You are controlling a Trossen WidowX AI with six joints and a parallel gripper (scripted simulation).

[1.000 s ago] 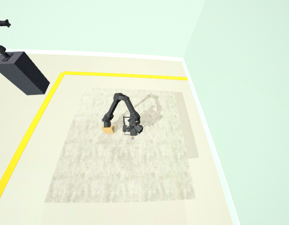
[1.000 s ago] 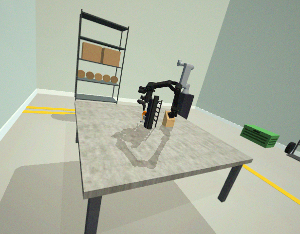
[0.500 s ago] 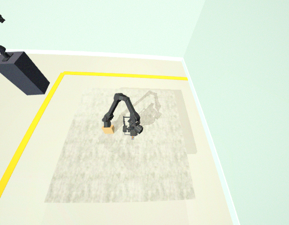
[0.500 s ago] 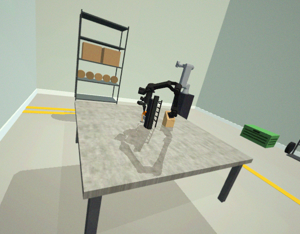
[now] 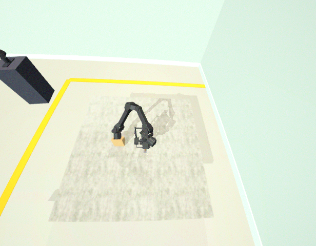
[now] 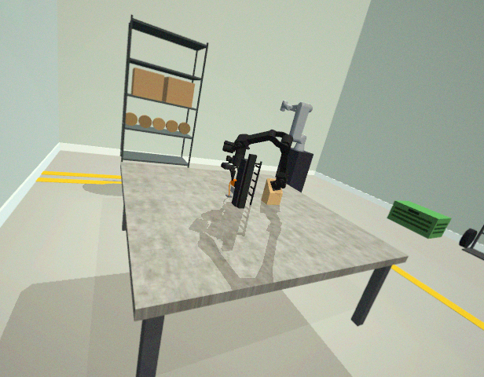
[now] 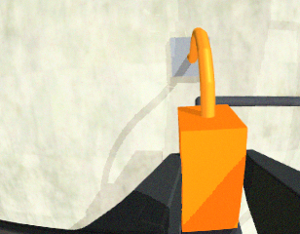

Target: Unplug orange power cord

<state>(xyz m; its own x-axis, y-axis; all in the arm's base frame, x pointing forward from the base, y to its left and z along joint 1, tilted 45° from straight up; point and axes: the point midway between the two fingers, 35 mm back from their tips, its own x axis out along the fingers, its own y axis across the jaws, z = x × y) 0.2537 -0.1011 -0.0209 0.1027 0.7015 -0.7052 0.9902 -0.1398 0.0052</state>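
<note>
Right now the orange plug is 3 cm to the left of my gripper tip.
</note>
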